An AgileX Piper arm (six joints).
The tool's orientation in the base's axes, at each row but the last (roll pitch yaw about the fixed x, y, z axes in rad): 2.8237 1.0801 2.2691; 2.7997 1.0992 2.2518; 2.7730 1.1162 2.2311; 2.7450 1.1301 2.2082; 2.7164 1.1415 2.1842
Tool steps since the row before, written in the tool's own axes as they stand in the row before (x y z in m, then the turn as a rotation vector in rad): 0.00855 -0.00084 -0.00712 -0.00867 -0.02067 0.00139; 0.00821 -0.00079 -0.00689 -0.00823 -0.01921 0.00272; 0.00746 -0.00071 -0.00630 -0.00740 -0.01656 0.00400; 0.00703 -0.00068 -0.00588 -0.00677 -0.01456 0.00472; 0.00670 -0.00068 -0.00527 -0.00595 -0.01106 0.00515
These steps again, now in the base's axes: -0.00859 0.00553 -0.00448 -0.00767 -0.02073 0.00398; -0.00821 0.00528 -0.00449 -0.00595 -0.01996 0.00324; -0.00742 0.00478 -0.00423 -0.00373 -0.01804 0.00239; -0.00689 0.00444 -0.00416 -0.00224 -0.01648 0.00187; -0.00626 0.00403 -0.00421 -0.00023 -0.01348 0.00156
